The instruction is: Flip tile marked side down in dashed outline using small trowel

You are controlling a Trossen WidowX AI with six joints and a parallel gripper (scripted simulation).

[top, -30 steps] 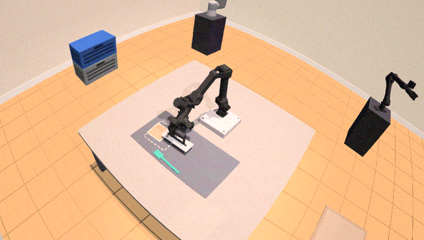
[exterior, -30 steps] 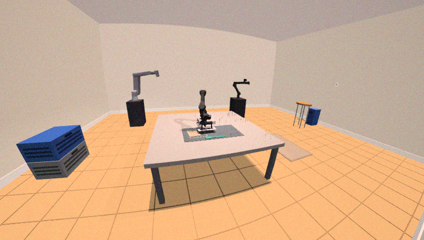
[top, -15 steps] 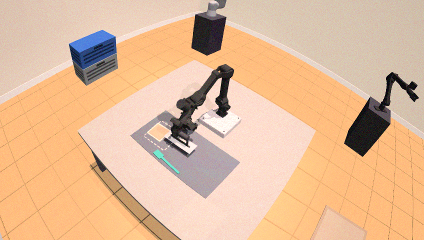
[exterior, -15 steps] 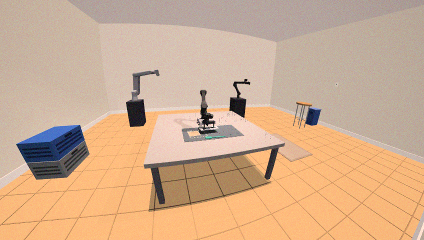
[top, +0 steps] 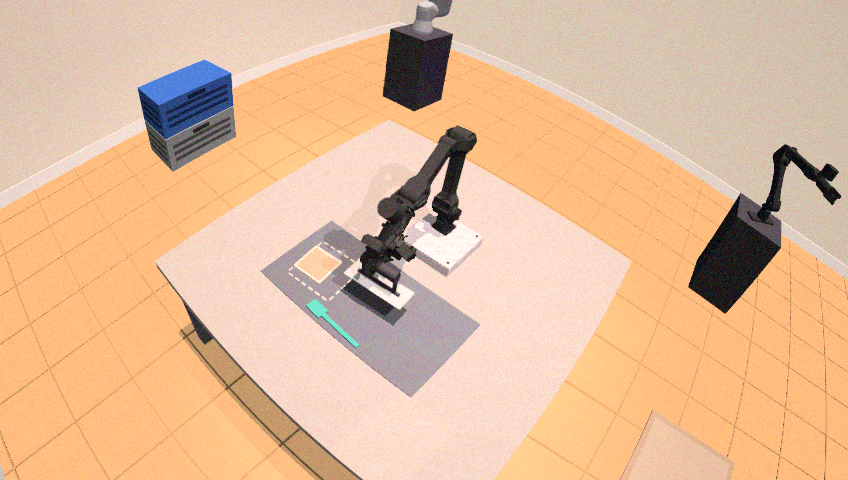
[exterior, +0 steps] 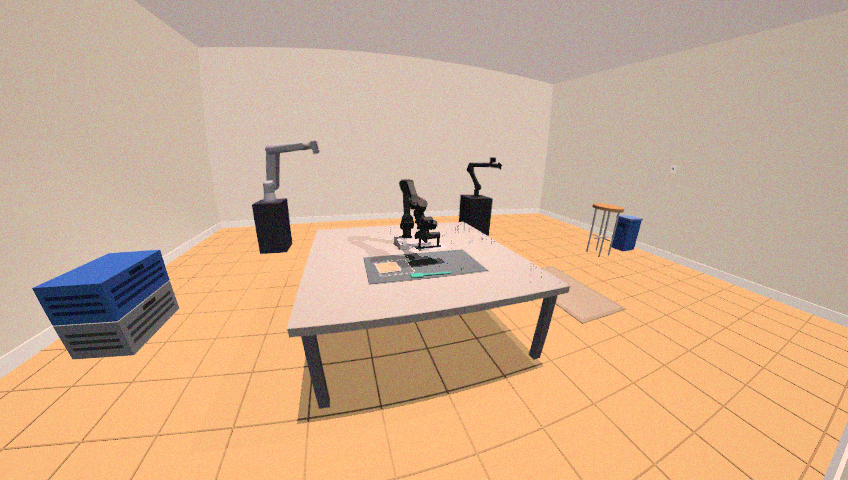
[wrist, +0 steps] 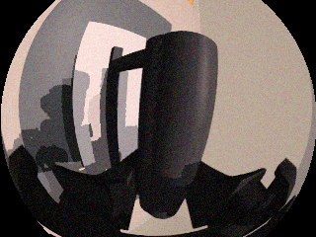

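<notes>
My gripper tip is 130 mm short of the teal trowel, 30 mm to the left of it and 130 mm above it. Round my gripper tip: grey mat: 10 mm behind, 20 mm to the right, 160 mm below; then tile: 10 mm ahead, 220 mm to the right, 130 mm below.
</notes>
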